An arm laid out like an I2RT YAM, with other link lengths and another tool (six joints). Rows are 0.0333 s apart.
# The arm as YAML. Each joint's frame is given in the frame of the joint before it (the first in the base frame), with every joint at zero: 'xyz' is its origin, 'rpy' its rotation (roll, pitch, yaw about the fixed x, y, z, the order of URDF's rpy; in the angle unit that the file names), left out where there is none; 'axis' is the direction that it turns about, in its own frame. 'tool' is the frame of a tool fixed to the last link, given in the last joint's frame.
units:
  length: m
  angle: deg
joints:
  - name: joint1
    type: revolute
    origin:
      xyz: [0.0, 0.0, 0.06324]
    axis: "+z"
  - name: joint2
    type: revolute
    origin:
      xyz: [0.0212, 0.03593, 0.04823]
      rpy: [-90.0, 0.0, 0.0]
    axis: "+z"
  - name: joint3
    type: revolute
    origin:
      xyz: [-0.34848, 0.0, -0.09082]
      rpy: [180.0, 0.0, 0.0]
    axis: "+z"
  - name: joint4
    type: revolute
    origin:
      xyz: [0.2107, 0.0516, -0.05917]
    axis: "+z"
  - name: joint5
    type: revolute
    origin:
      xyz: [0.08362, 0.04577, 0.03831]
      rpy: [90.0, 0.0, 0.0]
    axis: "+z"
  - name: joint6
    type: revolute
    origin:
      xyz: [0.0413, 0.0, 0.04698]
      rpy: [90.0, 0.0, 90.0]
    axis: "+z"
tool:
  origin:
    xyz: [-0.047, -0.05, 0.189]
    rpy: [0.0, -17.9, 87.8]
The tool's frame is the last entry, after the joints.
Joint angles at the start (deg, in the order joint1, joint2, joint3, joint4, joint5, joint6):
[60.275 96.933 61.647 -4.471 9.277 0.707]
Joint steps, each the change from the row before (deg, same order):
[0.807 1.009 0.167 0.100 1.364 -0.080]
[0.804 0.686 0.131 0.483 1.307 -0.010]
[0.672 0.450 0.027 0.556 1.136 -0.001]
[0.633 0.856 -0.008 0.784 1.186 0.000]
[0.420 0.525 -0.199 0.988 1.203 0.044]
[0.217 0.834 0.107 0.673 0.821 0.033]
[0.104 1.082 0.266 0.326 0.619 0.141]
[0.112 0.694 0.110 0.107 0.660 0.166]
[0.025 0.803 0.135 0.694 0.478 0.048]
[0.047 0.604 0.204 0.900 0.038 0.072]
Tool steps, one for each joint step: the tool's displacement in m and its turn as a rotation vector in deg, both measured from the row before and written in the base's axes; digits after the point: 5 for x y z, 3 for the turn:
[-0.00029 0.00383 -0.00746 -1.119 -0.449 -0.185]
[-0.00032 0.00425 -0.00290 -0.474 -0.718 -0.183]
[-0.00024 0.00335 -0.00120 -0.227 -0.715 -0.191]
[0.00069 0.00404 -0.00411 -0.422 -0.649 -0.269]
[0.00211 0.00221 -0.00157 -0.088 -0.791 -0.524]
[0.00276 0.00271 -0.00351 -0.265 -0.434 -0.430]
[0.00305 0.00252 -0.00620 -0.536 -0.071 -0.454]
[0.00228 0.00073 -0.00485 -0.522 -0.094 -0.490]
[0.00311 0.00242 -0.00308 -0.086 -0.270 -0.364]
[0.00170 0.00407 0.00020 0.482 -0.204 -0.027]

